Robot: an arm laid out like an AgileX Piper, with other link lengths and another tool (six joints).
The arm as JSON. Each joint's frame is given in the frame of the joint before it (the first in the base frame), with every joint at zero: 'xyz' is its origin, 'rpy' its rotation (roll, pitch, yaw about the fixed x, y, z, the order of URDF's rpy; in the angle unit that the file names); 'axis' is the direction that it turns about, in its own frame. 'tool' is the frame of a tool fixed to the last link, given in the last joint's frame.
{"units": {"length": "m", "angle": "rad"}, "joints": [
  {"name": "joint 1", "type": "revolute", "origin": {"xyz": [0.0, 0.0, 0.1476], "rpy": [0.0, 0.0, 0.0]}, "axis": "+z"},
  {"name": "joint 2", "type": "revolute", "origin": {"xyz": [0.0, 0.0, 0.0], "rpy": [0.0, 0.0, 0.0]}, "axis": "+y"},
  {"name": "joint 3", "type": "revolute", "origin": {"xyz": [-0.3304, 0.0, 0.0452], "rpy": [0.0, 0.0, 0.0]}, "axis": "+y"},
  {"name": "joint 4", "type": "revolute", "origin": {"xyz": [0.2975, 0.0, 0.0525], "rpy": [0.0, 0.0, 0.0]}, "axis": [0.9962, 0.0, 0.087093]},
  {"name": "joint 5", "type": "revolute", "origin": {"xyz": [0.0, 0.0, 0.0], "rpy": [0.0, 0.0, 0.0]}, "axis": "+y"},
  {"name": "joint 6", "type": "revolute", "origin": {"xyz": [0.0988, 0.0, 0.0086], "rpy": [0.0, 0.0, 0.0]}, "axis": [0.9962, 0.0, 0.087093]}
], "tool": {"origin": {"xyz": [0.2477, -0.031, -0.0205], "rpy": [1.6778, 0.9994, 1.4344]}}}
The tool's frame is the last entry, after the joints.
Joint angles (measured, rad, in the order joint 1, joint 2, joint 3, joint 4, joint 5, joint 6), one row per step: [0.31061 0.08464 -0.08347 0.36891 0.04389 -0.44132]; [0.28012 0.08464 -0.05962 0.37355 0.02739 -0.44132]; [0.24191 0.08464 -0.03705 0.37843 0.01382 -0.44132]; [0.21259 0.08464 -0.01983 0.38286 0.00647 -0.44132]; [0.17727 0.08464 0.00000 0.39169 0.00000 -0.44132]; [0.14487 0.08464 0.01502 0.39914 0.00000 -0.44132]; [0.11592 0.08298 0.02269 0.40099 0.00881 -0.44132]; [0.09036 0.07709 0.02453 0.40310 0.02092 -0.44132]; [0.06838 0.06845 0.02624 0.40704 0.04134 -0.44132]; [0.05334 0.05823 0.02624 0.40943 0.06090 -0.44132]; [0.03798 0.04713 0.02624 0.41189 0.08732 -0.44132]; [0.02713 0.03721 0.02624 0.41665 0.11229 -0.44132]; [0.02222 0.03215 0.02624 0.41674 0.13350 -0.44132]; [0.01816 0.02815 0.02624 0.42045 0.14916 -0.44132]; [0.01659 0.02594 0.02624 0.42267 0.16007 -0.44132]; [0.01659 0.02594 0.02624 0.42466 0.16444 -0.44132]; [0.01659 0.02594 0.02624 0.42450 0.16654 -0.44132]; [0.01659 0.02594 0.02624 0.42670 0.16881 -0.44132]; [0.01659 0.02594 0.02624 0.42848 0.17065 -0.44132]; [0.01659 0.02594 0.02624 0.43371 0.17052 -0.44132]
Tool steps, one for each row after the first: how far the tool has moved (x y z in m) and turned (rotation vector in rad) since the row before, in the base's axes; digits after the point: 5 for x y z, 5 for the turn. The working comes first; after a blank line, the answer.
Tool pose at each row, in the base's axes (x y z in m, rotation vector in rad; the steps are taken from these numbers as rounded here): [0.31173 0.07012 0.24863 0.33051 1.63815 0.43803]; [0.31497 0.05906 0.23844 0.36393 1.63861 0.41171]; [0.31784 0.04566 0.22809 0.40309 1.63824 0.37996]; [0.31939 0.03564 0.21919 0.43309 1.64046 0.35605]; [0.32054 0.02387 0.20817 0.47164 1.64430 0.33031]; [0.32084 0.01373 0.19824 0.50532 1.64999 0.30726]; [0.32041 0.00563 0.19098 0.52931 1.65608 0.28542]; [0.31957 -0.00091 0.18778 0.54898 1.65657 0.26968]; [0.31810 -0.00506 0.18288 0.56530 1.66370 0.25917]; [0.31665 -0.00712 0.17991 0.57439 1.66886 0.25357]; [0.31478 -0.00828 0.17507 0.58245 1.67998 0.24827]; [0.31299 -0.00798 0.17030 0.58889 1.69220 0.24796]; [0.31154 -0.00663 0.16527 0.58849 1.70725 0.24648]; [0.31041 -0.00546 0.16161 0.59109 1.71794 0.24839]; [0.30962 -0.00426 0.15890 0.59166 1.72636 0.25018]; [0.30930 -0.00348 0.15753 0.59230 1.73079 0.25209]; [0.30915 -0.00320 0.15689 0.59182 1.73292 0.25200]; [0.30898 -0.00269 0.15617 0.59296 1.73521 0.25405]; [0.30884 -0.00226 0.15559 0.59388 1.73707 0.25571]; [0.30884 -0.00179 0.15559 0.59757 1.73689 0.26042]

[0.00324 -0.01106 -0.01019 0.00238 0.00958 -0.03612]; [0.00287 -0.01340 -0.01035 0.00238 0.01094 -0.04294]; [0.00155 -0.01002 -0.00890 0.00206 0.01114 -0.03191]; [0.00115 -0.01177 -0.01102 0.00601 0.01529 -0.03765]; [0.00030 -0.01014 -0.00993 0.00495 0.01603 -0.03243]; [-0.00043 -0.00810 -0.00726 0.00005 0.01425 -0.02555]; [-0.00084 -0.00654 -0.00320 0.00145 0.00728 -0.02086]; [-0.00147 -0.00415 -0.00490 0.00308 0.01212 -0.01397]; [-0.00145 -0.00206 -0.00297 0.00194 0.00787 -0.00728]; [-0.00187 -0.00116 -0.00484 0.00177 0.01322 -0.00479]; [-0.00179 0.00030 -0.00477 0.00415 0.01308 -0.00071]; [-0.00145 0.00135 -0.00503 -0.00049 0.01433 0.00368]; [-0.00113 0.00117 -0.00366 0.00330 0.01038 0.00241]; [-0.00079 0.00120 -0.00271 0.00194 0.00778 0.00297]; [-0.00032 0.00078 -0.00137 0.00186 0.00402 0.00186]; [-0.00015 0.00028 -0.00064 -0.00023 0.00191 0.00085]; [-0.00017 0.00051 -0.00072 0.00213 0.00210 0.00102]; [-0.00014 0.00043 -0.00058 0.00172 0.00171 0.00083]; [0.00000 0.00047 0.00000 0.00523 -0.00003 0.00013]
